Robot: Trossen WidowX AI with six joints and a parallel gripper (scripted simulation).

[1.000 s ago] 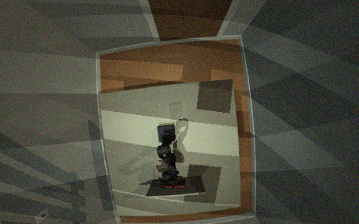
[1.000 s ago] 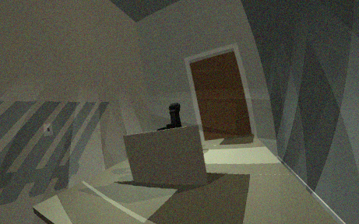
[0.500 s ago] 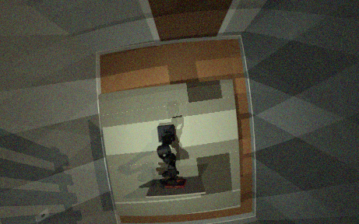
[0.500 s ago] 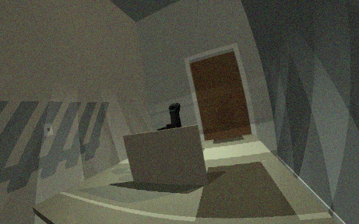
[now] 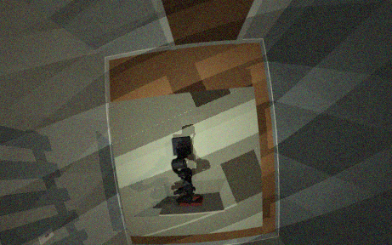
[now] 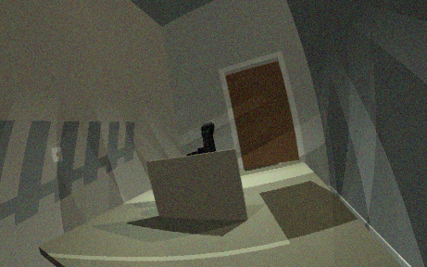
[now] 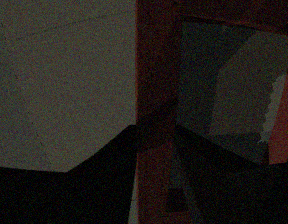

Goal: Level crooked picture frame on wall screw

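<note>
Now: the picture frame 10 mm ahead of my gripper tip, 10 mm to the left of it and 50 mm below it. The rest, counted from my gripper tip: wall panel 20 mm ahead, 10 mm to the left, 60 mm below.
</note>
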